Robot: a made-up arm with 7 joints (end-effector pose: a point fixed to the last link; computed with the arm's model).
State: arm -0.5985 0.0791 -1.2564 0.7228 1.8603 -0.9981 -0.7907
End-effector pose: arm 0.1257 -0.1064 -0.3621 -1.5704 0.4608 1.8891
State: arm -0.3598 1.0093 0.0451 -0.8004 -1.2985 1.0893 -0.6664
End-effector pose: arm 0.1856 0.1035 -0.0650 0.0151 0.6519 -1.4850
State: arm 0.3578 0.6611 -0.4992 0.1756 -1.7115 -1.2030 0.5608
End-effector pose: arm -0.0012 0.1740 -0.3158 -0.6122 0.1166 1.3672
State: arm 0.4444 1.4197 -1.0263 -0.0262 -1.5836 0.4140 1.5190
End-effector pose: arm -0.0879 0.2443 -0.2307 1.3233 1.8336 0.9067
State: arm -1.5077 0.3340 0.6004 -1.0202 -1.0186 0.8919 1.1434
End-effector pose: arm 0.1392 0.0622 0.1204 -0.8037 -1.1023 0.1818
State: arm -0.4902 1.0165 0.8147 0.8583 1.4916 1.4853 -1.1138
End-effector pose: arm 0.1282 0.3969 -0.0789 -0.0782 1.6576 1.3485
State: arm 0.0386 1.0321 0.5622 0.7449 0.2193 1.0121 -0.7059
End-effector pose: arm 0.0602 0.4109 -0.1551 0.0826 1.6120 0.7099
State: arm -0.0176 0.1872 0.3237 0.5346 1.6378 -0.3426 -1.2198
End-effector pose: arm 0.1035 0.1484 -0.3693 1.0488 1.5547 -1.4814
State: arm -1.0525 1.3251 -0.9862 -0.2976 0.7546 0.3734 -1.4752
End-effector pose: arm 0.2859 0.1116 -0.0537 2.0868 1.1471 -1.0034
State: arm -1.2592 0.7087 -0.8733 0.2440 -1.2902 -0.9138 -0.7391
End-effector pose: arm 0.3589 0.0112 -0.0338 -0.1281 -1.0698 -1.2943
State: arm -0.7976 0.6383 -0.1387 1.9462 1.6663 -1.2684 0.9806
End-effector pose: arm 0.1652 0.2259 -0.3100 0.9794 0.1312 -0.6671
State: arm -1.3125 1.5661 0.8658 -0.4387 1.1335 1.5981 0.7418
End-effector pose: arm -0.0268 0.2186 0.1934 0.7286 0.6457 -2.9609
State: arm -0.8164 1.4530 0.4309 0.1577 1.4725 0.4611 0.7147
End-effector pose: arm 0.1889 0.2816 0.1764 -2.1268 0.8502 -2.0001
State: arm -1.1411 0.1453 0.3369 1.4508 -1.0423 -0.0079 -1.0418
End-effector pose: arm 0.3720 0.0324 -0.2517 -1.2171 -0.1018 -0.5860
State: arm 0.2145 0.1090 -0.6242 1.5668 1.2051 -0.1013 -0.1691
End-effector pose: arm -0.1871 0.0700 -0.3988 0.9558 1.5449 -1.8490
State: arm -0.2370 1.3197 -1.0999 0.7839 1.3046 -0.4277 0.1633
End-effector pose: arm 0.0790 0.3571 -0.2403 2.1064 0.6995 -1.9001
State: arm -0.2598 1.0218 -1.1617 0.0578 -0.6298 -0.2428 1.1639
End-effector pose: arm 0.1068 0.1303 -0.3035 0.5919 0.3729 0.2619
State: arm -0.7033 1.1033 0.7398 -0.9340 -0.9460 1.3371 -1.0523
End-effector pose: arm 0.1417 0.1489 0.0808 0.6602 0.1041 -1.0893
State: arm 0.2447 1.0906 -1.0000 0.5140 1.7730 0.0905 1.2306
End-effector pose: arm -0.0586 0.2678 -0.3103 1.6610 -0.9142 -1.4049
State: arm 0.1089 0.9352 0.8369 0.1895 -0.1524 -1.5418 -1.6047
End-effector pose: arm 0.0994 0.3176 -0.0587 1.9355 -0.0963 -1.1679
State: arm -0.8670 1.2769 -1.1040 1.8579 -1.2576 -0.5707 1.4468
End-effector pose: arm 0.1478 0.4285 -0.0458 1.0694 -0.6353 2.3371
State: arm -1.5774 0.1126 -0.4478 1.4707 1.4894 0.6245 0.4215
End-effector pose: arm 0.4333 -0.0405 -0.0776 2.2066 -0.2421 0.5580
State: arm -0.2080 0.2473 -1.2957 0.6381 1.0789 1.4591 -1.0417
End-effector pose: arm 0.0540 -0.0064 -0.3845 1.6620 1.8948 -0.6849
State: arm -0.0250 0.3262 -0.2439 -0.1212 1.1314 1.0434 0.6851
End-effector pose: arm 0.1545 0.0920 -0.2754 1.6919 0.2868 0.9141
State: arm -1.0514 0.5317 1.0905 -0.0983 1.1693 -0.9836 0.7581
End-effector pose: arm 0.2281 0.2396 0.0331 1.2171 -1.7561 1.3358
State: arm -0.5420 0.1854 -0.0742 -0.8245 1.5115 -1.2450 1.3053
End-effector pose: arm 0.1751 -0.0159 -0.0768 0.2191 -2.6315 0.0407
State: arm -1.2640 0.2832 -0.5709 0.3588 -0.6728 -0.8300 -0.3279
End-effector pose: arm 0.3505 -0.0817 -0.0222 -0.1571 -1.2114 -0.9994
